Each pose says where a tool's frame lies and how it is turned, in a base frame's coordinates. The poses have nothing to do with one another.
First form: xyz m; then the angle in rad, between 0 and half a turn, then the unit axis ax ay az.
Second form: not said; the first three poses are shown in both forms.
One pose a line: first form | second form
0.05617 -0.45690 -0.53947 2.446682 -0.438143 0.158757 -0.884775 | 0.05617 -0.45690 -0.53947 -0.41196 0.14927 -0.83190 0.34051
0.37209 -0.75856 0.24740 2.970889 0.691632 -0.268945 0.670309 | 0.37209 -0.75856 0.24740 0.68911 -0.26797 0.66787 0.08525
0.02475 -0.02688 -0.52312 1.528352 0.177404 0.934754 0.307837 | 0.02475 -0.02688 -0.52312 0.12275 0.64680 0.21301 0.72195
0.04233 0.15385 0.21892 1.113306 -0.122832 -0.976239 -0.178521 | 0.04233 0.15385 0.21892 -0.06490 -0.51579 -0.09432 0.84903
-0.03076 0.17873 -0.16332 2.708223 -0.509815 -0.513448 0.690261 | -0.03076 0.17873 -0.16332 -0.49789 -0.50144 0.67412 0.21499
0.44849 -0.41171 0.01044 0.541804 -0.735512 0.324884 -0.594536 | 0.44849 -0.41171 0.01044 -0.19682 0.08694 -0.15910 0.96353
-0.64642 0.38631 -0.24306 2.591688 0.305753 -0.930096 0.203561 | -0.64642 0.38631 -0.24306 0.29427 -0.89516 0.19591 0.27150
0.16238 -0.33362 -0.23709 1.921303 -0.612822 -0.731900 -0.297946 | 0.16238 -0.33362 -0.23709 -0.50225 -0.59984 -0.24419 0.57299
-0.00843 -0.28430 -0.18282 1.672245 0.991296 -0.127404 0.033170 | -0.00843 -0.28430 -0.18282 0.73559 -0.09454 0.02461 0.67035
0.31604 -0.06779 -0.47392 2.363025 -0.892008 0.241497 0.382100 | 0.31604 -0.06779 -0.47392 -0.82527 0.22343 0.35351 0.37953
